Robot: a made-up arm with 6 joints. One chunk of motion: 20 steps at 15 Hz.
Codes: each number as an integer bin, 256 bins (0 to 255) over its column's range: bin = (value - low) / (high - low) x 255, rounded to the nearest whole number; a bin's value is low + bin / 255 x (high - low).
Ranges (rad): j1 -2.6..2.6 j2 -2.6..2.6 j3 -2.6..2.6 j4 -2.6..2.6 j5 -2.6..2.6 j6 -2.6..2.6
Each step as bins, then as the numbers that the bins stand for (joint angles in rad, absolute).
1 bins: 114 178 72 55 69 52
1 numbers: -0.2753 1.0298 -1.1318 -1.4784 -1.1929 -1.5396
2 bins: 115 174 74 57 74 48
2 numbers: -0.2549 0.9482 -1.0910 -1.4376 -1.0910 -1.6212
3 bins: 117 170 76 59 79 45
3 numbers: -0.2141 0.8667 -1.0502 -1.3969 -0.9890 -1.6824
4 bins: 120 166 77 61 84 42
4 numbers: -0.1529 0.7851 -1.0298 -1.3561 -0.8871 -1.7435
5 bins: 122 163 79 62 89 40
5 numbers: -0.1122 0.7239 -0.9890 -1.3357 -0.7851 -1.7843
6 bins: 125 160 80 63 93 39
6 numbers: -0.0510 0.6627 -0.9686 -1.3153 -0.7035 -1.8047
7 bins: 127 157 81 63 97 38
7 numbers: -0.0102 0.6016 -0.9482 -1.3153 -0.6220 -1.8251
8 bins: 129 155 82 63 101 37
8 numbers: 0.0306 0.5608 -0.9278 -1.3153 -0.5404 -1.8455
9 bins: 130 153 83 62 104 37
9 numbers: 0.0510 0.5200 -0.9075 -1.3357 -0.4792 -1.8455
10 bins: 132 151 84 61 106 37
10 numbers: 0.0918 0.4792 -0.8871 -1.3561 -0.4384 -1.8455
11 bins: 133 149 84 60 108 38
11 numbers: 0.1122 0.4384 -0.8871 -1.3765 -0.3976 -1.8251
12 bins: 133 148 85 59 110 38
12 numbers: 0.1122 0.4180 -0.8667 -1.3969 -0.3569 -1.8251
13 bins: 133 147 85 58 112 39
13 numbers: 0.1122 0.3976 -0.8667 -1.4173 -0.3161 -1.8047
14 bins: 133 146 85 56 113 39
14 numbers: 0.1122 0.3773 -0.8667 -1.4580 -0.2957 -1.8047
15 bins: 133 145 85 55 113 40
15 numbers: 0.1122 0.3569 -0.8667 -1.4784 -0.2957 -1.7843
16 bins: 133 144 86 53 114 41
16 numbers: 0.1122 0.3365 -0.8463 -1.5192 -0.2753 -1.7639
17 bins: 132 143 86 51 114 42
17 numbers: 0.0918 0.3161 -0.8463 -1.5600 -0.2753 -1.7435
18 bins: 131 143 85 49 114 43
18 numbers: 0.0714 0.3161 -0.8667 -1.6008 -0.2753 -1.7231
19 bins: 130 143 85 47 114 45
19 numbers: 0.0510 0.3161 -0.8667 -1.6416 -0.2753 -1.6824
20 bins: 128 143 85 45 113 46
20 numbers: 0.0102 0.3161 -0.8667 -1.6824 -0.2957 -1.6620
